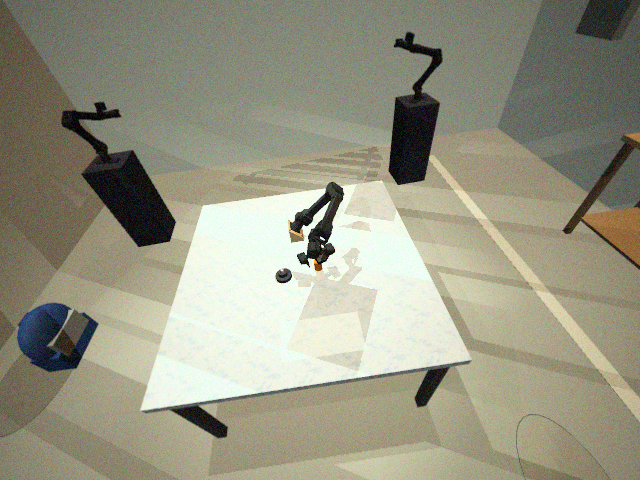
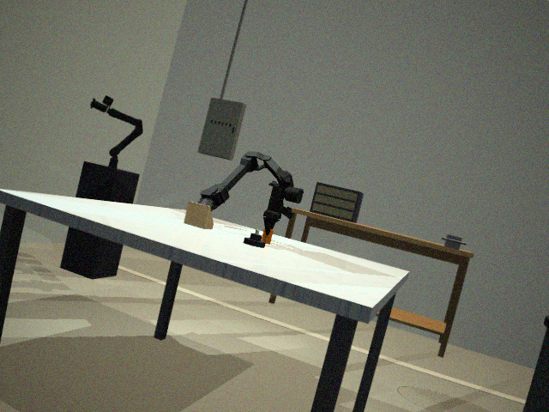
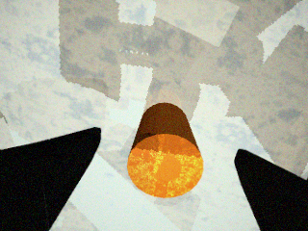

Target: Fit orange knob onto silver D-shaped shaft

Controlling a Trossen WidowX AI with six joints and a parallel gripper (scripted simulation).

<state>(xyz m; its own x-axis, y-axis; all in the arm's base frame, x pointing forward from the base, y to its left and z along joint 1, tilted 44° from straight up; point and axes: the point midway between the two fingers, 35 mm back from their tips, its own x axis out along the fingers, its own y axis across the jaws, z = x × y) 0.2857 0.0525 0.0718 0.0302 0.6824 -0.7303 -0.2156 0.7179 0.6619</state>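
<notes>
My gripper tip is 10 mm below the orange knob. Round my gripper tip: round dark pedestal (10 mm ahead, 190 mm to the right, 10 mm below).
</notes>
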